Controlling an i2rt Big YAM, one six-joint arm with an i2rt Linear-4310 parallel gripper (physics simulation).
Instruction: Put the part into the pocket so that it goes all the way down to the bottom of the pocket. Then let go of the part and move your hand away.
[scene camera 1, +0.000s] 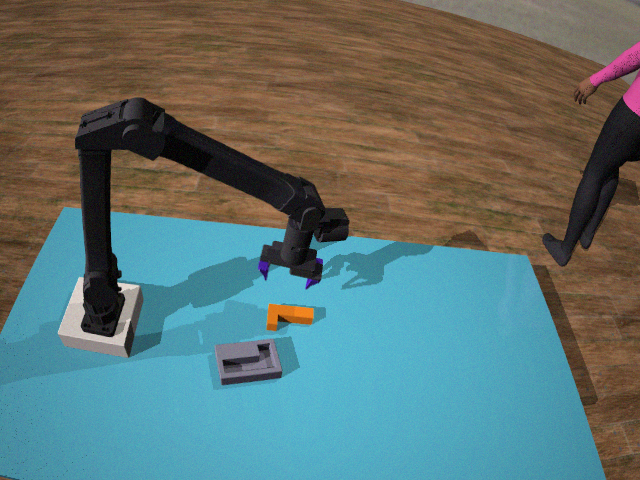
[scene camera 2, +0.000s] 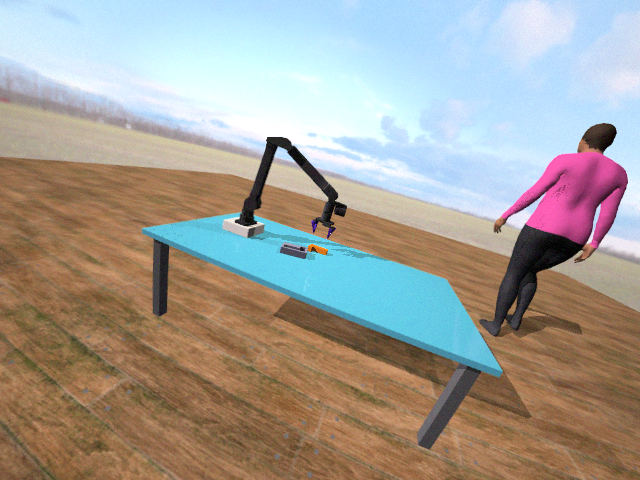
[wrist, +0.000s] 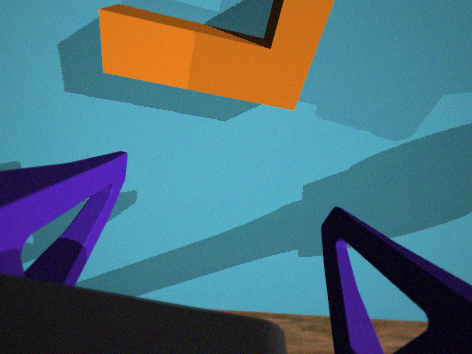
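Where they show: gripper, fingertip midpoint: (scene camera 1: 286, 283) (scene camera 2: 320, 235) (wrist: 233, 192); arm's base, link origin: (scene camera 1: 104, 314) (scene camera 2: 246, 223).
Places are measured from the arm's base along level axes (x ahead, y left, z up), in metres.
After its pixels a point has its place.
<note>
The part, an orange L-shaped block (scene camera 1: 294, 314) {x 0.460, y 0.101, z -0.027 m} (scene camera 2: 317, 250) {x 0.450, y 0.095, z -0.044 m} (wrist: 200, 55) {x 0.455, y 0.106, z -0.027 m}, lies flat on the table, outside the pocket. The grey block with the L-shaped pocket (scene camera 1: 249, 377) {x 0.367, y -0.087, z -0.031 m} (scene camera 2: 293, 252) {x 0.373, y -0.085, z -0.036 m} sits beside it, nearer the front in the scene camera 1 view, and does not show in the wrist view. The pocket is empty. My gripper (scene camera 1: 287, 281) {x 0.430, y 0.146, z 0.034 m} (scene camera 2: 324, 232) {x 0.430, y 0.146, z 0.034 m} (wrist: 233, 192) {x 0.430, y 0.146, z 0.034 m} is open, with nothing between its purple fingers. It hangs above the table, behind the part in the scene camera 1 view. In the wrist view the part is beyond the fingertips, its upper end cut off by the frame.
The blue table (scene camera 1: 413, 361) {x 0.764, y 0.007, z -0.057 m} (scene camera 2: 361, 289) {x 0.766, y -0.167, z -0.057 m} carries the arm's white base block (scene camera 1: 95, 343) {x -0.002, y -0.077, z -0.013 m} (scene camera 2: 242, 227) {x 0.033, y -0.075, z -0.006 m} at the left in the scene camera 1 view. A person in a pink top (scene camera 1: 631, 100) (scene camera 2: 571, 196) stands on the floor off the table's right side. Arm shadows cross the table.
</note>
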